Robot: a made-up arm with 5 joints.
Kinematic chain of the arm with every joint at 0, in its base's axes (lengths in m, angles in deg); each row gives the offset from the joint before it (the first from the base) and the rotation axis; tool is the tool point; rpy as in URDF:
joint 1: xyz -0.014 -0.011 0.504 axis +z
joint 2: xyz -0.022 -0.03 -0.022 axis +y
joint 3: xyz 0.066 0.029 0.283 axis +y
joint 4: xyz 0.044 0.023 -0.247 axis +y
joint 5: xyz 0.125 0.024 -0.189 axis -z
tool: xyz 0.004 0.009 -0.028 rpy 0 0 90
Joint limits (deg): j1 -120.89..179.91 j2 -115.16..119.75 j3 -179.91..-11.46 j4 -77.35..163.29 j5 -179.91..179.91
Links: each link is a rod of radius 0.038 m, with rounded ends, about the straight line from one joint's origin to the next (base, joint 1, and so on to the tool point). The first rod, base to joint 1, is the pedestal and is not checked.
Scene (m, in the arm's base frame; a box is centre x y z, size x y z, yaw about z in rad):
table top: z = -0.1
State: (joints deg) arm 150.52 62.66 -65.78 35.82 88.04
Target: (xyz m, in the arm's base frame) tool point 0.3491 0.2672 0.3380
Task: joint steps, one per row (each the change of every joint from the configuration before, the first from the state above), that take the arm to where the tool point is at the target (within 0.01 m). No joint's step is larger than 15 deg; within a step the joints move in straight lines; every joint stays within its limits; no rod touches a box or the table.
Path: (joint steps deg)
1: -14.79 -5.16 0.39 1.23 0.36
2: -14.79 -5.15 0.39 1.24 0.36
3: -14.79 -5.16 0.39 1.23 0.36
4: -14.79 -5.15 0.38 1.23 0.36
5: -14.78 -5.16 0.39 1.24 0.36
6: -14.79 -5.15 0.39 1.23 0.36
7: -14.79 -5.16 0.39 1.23 0.36
8: -14.79 -5.16 0.39 1.24 0.35

